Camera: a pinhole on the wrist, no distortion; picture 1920 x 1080 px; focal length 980.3 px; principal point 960.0 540.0 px. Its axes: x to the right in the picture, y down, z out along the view. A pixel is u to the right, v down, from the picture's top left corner.
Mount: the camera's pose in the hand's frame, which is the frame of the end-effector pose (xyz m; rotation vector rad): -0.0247 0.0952 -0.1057 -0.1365 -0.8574 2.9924
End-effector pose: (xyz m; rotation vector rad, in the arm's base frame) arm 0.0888 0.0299 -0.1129 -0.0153 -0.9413 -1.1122
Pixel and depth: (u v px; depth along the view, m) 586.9 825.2 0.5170
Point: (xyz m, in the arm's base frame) -0.3068 -0.0962 0.0012
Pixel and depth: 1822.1 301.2 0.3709
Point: -0.1069 0.4176 -0.2199
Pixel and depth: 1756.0 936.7 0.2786
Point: -0.0800 0.1948 -0.3167
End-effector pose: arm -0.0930 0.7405 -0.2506 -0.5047 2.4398 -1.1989
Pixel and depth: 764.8 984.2 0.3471
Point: -0.0174 0.5325 -0.1339
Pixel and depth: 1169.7 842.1 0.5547
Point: 0.2511 0.4621 -0.0955
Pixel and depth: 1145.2 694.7 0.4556
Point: 0.1811 0.5390 -0.1948
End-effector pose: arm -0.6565 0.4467 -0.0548 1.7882 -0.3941 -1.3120
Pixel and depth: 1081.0 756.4 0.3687
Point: -0.8767 0.5418 -0.1329
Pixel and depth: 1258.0 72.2 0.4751
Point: -1.0905 0.3827 0.0792
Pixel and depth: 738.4 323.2 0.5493
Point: -1.0436 0.2755 -0.1947
